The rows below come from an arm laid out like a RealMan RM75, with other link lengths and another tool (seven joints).
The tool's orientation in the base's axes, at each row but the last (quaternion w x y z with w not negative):
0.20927, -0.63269, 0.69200, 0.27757
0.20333, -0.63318, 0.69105, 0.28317
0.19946, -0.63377, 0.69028, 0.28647
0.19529, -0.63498, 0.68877, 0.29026
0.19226, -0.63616, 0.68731, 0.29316
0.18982, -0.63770, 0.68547, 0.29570
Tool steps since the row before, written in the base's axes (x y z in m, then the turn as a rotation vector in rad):
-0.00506, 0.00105, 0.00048, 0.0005, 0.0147, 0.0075
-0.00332, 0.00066, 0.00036, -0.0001, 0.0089, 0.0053
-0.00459, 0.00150, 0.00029, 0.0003, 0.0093, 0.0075
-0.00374, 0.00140, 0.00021, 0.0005, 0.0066, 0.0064
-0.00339, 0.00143, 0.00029, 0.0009, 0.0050, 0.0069
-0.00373, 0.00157, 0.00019, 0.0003, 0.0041, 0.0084
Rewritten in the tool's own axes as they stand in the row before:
-0.00054, 0.00512, 0.00063, -0.0160, 0.0011, 0.0038
-0.00035, 0.00336, 0.00041, -0.0101, 0.0011, 0.0018
-0.00079, 0.00463, 0.00116, -0.0119, 0.0011, 0.0003
-0.00076, 0.00376, 0.00112, -0.0092, 0.0006, -0.0006
-0.00088, 0.00342, 0.00108, -0.0083, 0.0003, -0.0021
-0.00089, 0.00373, 0.00131, -0.0085, 0.0011, -0.0037

